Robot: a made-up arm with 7 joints.
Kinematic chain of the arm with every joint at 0, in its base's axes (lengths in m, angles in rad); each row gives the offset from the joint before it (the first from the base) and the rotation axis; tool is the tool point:
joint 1: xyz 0 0 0.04 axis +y
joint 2: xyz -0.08 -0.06 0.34 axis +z
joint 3: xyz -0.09 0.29 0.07 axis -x
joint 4: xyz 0 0.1 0.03 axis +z
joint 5: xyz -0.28 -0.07 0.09 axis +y
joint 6: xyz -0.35 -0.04 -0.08 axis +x
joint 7: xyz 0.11 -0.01 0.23 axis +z
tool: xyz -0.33 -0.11 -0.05
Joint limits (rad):
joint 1: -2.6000..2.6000
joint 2: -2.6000..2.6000
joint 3: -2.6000..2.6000
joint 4: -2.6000..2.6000
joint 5: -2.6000..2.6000
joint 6: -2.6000..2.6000
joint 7: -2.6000..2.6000
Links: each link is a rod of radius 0.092 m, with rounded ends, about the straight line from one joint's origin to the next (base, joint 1, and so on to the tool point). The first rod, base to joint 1, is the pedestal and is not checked.
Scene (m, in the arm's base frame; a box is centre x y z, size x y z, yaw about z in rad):
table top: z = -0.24
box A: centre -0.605 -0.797 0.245 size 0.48 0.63 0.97 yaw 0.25
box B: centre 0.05 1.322 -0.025 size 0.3 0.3 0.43 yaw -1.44
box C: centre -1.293 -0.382 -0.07 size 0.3 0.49 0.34 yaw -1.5
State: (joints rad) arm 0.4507 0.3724 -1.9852 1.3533 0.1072 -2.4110 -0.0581
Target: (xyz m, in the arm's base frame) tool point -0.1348 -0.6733 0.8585
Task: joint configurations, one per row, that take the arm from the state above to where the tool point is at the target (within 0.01 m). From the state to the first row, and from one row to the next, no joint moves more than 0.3 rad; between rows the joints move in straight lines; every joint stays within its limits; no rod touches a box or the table.
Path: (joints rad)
1: 0.5840 0.3909 -2.1901 1.1318 -0.0711 -2.2768 0.2199
2: 0.7172 0.4095 -2.3951 0.9102 -0.2494 -2.1426 0.4979
3: 0.8505 0.4280 -2.6000 0.6887 -0.4277 -2.0084 0.7759
4: 0.9227 0.5911 -2.3462 0.5927 -0.2195 -2.1307 0.5688
5: 0.9949 0.7542 -2.0924 0.4968 -0.0113 -2.2531 0.3616
6: 1.0672 0.9173 -1.8387 0.4008 0.1970 -2.3754 0.1545

